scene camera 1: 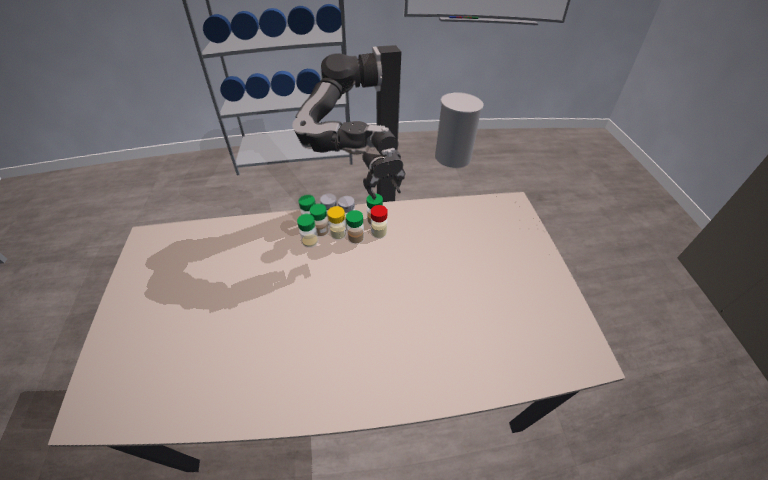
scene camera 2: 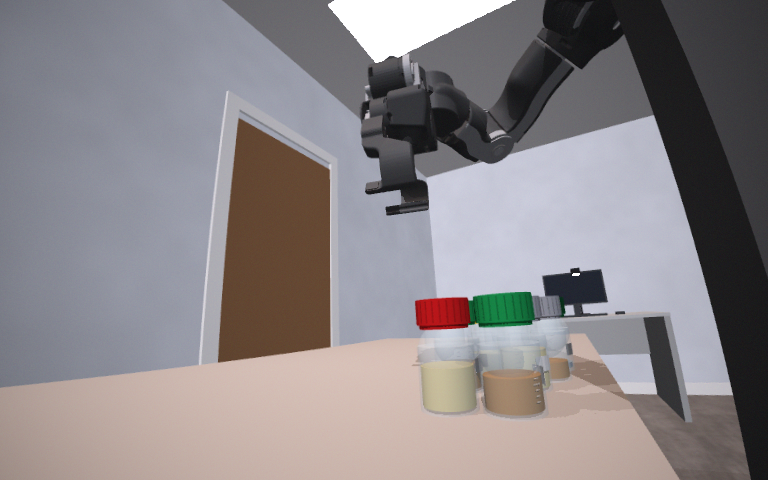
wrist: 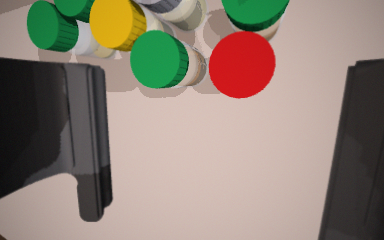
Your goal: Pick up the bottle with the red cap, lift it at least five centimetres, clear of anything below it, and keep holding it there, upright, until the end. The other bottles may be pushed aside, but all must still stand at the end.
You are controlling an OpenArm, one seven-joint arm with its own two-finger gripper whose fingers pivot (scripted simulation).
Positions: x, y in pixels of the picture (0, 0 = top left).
Labels:
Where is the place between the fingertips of my gripper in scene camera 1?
383, 191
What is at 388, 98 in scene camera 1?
A black post.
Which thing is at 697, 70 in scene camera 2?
A black post.

